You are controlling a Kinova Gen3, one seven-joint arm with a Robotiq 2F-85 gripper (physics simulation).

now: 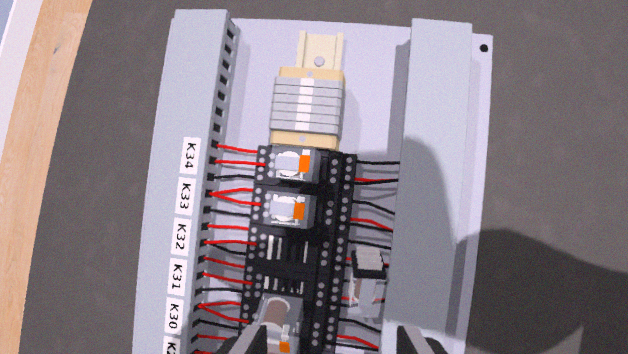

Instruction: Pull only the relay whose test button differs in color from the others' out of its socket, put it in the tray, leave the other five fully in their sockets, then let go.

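Frame: origin at the arm's base, x right, y up, z back, level; metres.
Seen in the pictures: gripper, fingertip midpoint: (331, 350).
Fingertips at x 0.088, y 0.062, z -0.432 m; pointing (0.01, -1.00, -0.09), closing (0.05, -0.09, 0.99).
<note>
Pixels of each thing's top centre, then the offset from my fingertips to it. "spot": a spot on its surface instead.
- K34, middle of its top: (291, 162) dz -0.038, dx +0.081, dy -0.100 m
- K33, middle of its top: (286, 209) dz -0.040, dx +0.051, dy -0.100 m
- K32 socket, middle of its top: (289, 271) dz -0.043, dx +0.008, dy -0.137 m
- clear-cased relay, surface spot: (280, 320) spot: dz -0.042, dx -0.019, dy -0.105 m
- loose relay, middle of its top: (364, 286) dz +0.010, dx +0.005, dy -0.114 m
- left duct, middle of its top: (172, 206) dz -0.130, dx +0.048, dy -0.126 m
- right duct, surface spot: (435, 100) spot: dz +0.052, dx +0.128, dy -0.126 m
Relays with orange test buttons sit at K34 (295, 164) and K33 (289, 208) in the black socket row. The K32 socket (287, 250) and K31 socket (283, 284) hold no relay, and their slots show. Near K30, a clear-cased relay (280, 320) with a brown coil and an orange button is turned differently from the upper two; whether it is seated cannot be told. A loose relay (367, 282) lies on the wires right of the sockets, its pin end toward the top. My gripper (332, 341) is open at the bottom edge, its fingers apart and empty. The tray does not show.
Grey wire ducts flank the sockets, the left duct (167, 100) with labels and the right duct (435, 100). Grey terminal blocks (325, 105) stand above K34 on the rail. Red and black wires run to both ducts. A wooden edge (37, 125) is at far left.
</note>
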